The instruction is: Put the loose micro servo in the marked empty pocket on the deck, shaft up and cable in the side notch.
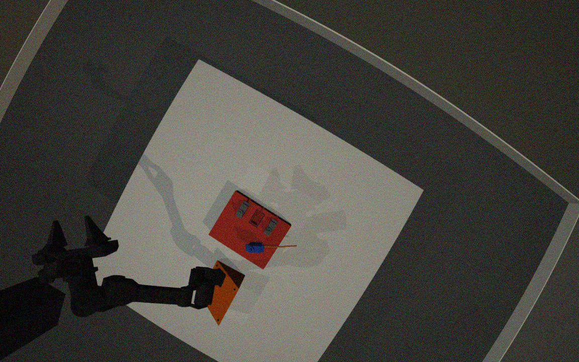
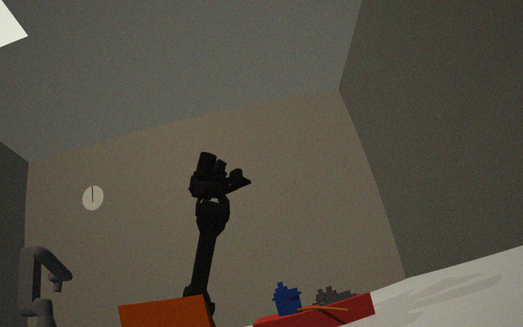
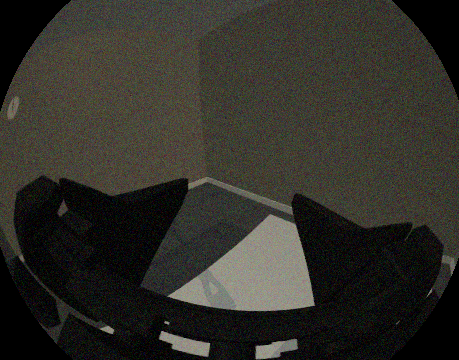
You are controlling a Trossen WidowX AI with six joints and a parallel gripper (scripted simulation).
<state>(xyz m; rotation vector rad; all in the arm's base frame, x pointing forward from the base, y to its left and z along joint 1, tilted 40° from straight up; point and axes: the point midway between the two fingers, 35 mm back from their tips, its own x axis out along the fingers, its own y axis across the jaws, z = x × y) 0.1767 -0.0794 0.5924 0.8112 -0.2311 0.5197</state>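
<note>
Right now my gripper tip is 20 mm past the red deck, 370 mm to the left of it and 510 mm above it.
</note>
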